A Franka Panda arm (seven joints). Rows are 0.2 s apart.
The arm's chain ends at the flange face. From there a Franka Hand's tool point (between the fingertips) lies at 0.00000 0.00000 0.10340 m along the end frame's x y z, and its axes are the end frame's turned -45 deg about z.
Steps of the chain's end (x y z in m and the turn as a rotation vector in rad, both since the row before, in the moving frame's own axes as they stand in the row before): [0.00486, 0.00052, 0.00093, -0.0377, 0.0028, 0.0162]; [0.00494, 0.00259, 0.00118, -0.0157, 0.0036, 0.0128]
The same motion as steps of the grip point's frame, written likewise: [0.00049, 0.00674, 0.00086, -0.0286, -0.0247, 0.0162]; [0.00077, 0.00673, 0.00117, -0.0136, -0.0086, 0.0128]
